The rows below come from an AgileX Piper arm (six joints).
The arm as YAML. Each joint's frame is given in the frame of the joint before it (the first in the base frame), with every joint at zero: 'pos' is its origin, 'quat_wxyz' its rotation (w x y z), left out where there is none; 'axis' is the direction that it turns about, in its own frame. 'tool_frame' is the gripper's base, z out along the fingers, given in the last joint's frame.
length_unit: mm
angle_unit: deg
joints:
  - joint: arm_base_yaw
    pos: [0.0, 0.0, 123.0]
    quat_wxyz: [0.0, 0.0, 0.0, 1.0]
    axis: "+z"
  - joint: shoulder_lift
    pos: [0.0, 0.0, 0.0]
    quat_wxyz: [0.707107, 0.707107, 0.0, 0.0]
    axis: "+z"
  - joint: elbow
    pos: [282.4, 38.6, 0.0]
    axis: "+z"
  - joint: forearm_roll
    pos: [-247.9, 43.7, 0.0]
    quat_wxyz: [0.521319, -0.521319, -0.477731, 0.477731]
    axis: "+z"
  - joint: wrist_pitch
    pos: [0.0, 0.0, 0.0]
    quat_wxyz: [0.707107, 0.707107, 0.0, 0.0]
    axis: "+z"
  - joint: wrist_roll
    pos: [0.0, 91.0, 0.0]
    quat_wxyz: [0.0, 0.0, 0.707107, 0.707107]
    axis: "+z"
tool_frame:
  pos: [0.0, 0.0, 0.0]
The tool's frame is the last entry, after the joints.
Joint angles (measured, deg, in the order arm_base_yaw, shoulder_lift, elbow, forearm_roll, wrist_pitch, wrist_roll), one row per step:
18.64, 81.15, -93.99, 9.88, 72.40, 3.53
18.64, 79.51, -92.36, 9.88, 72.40, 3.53
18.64, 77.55, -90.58, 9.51, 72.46, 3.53
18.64, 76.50, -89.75, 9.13, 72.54, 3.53
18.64, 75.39, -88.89, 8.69, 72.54, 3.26
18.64, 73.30, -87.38, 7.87, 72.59, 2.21
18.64, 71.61, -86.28, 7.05, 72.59, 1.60
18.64, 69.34, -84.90, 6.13, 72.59, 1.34
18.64, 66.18, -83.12, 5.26, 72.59, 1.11
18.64, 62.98, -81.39, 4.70, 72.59, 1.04
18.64, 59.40, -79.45, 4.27, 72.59, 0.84
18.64, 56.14, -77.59, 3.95, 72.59, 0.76
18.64, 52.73, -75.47, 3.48, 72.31, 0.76
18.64, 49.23, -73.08, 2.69, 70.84, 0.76
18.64, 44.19, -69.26, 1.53, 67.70, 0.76
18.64, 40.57, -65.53, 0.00, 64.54, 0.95
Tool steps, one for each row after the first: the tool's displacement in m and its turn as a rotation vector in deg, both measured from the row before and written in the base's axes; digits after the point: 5 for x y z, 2 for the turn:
-0.00773, -0.00261, -0.00022, 0.00, -0.01, 0.00
-0.00917, -0.00367, 0.00012, -0.30, -0.23, -0.10
-0.00491, -0.00225, 0.00046, -0.30, -0.25, -0.11
-0.00507, -0.00241, 0.00054, -0.45, -0.46, 0.08
-0.00965, -0.00455, 0.00123, -1.11, -1.09, 0.58
-0.00772, -0.00390, 0.00134, -0.86, -0.99, 0.21
-0.01050, -0.00500, 0.00195, -0.67, -1.20, -0.11
-0.01489, -0.00641, 0.00276, -0.46, -1.63, -0.14
-0.01523, -0.00603, 0.00233, -0.06, -1.58, -0.16
-0.01702, -0.00643, 0.00158, 0.03, -1.74, -0.03
-0.01527, -0.00566, 0.00006, 0.12, -1.44, -0.08
-0.01514, -0.00587, -0.00140, 0.11, -1.62, -0.23
-0.01356, -0.00587, -0.00203, 0.20, -2.65, -0.44
-0.01741, -0.00776, -0.00488, 0.49, -4.43, -0.67
-0.00940, -0.00554, -0.00804, -0.12, -3.26, -0.91

